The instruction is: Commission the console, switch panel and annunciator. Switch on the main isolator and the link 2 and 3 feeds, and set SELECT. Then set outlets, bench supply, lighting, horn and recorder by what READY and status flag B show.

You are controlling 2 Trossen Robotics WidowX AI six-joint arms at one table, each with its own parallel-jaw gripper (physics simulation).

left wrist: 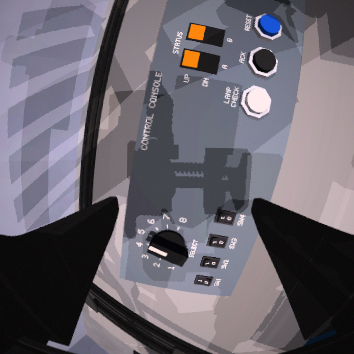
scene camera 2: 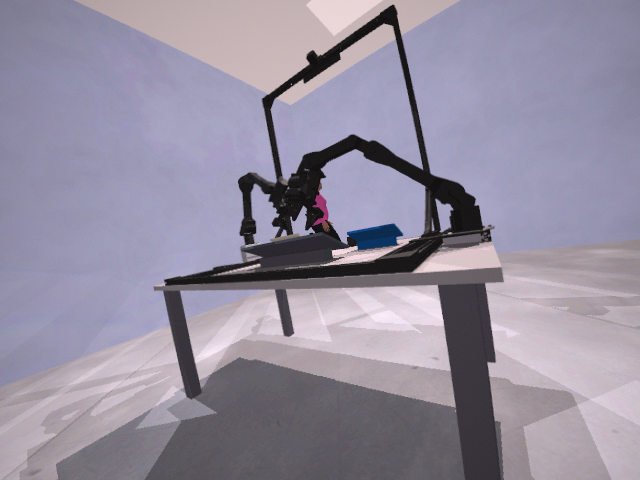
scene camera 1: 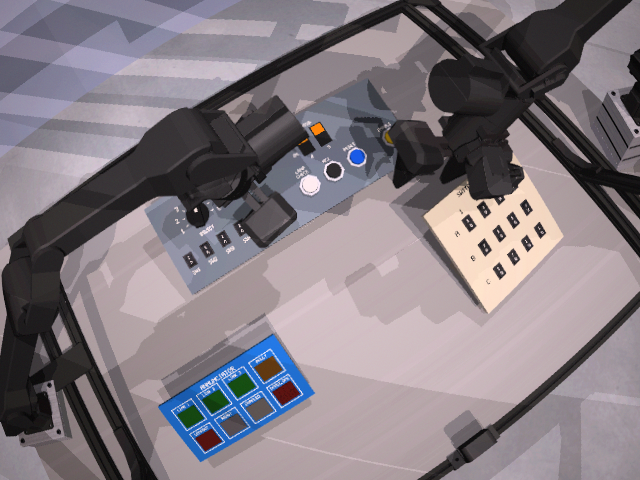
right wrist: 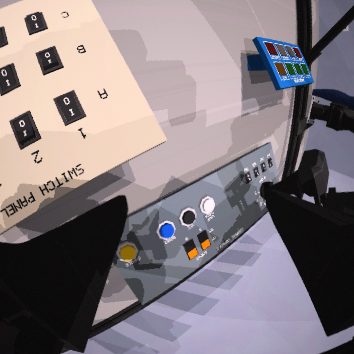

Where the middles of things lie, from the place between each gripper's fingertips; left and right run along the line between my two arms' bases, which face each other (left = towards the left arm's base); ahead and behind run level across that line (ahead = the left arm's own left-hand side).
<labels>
My right gripper is now 15 cm short of the SELECT knob (left wrist: 169, 245), 28 cm to the right of it and 8 cm above it.
My left gripper is now 10 mm short of the SELECT knob, 80 mm to the right of it and 50 mm above it.
</labels>
